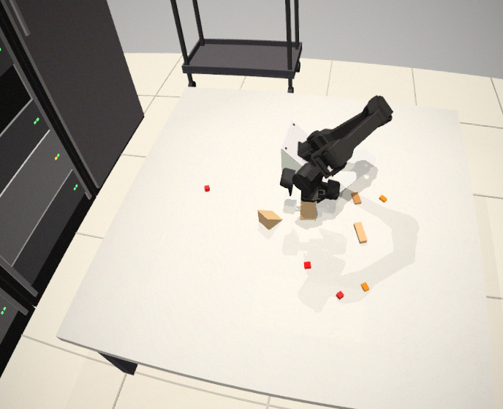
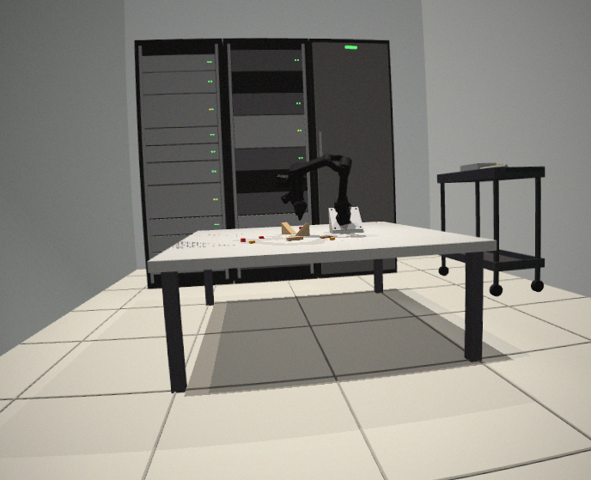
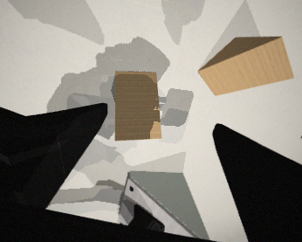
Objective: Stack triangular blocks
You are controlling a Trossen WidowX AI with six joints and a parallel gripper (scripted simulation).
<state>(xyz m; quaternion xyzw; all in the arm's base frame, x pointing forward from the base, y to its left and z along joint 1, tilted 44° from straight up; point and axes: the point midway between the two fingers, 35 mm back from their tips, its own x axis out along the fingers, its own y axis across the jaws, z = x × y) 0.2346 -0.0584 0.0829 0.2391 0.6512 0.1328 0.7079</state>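
Right now my gripper tip is 30 mm past the triangular block, 20 mm to the right of it and 80 mm above it. Also, from my gripper tip: tan plank (70 mm ahead, 190 mm to the left, 80 mm below).
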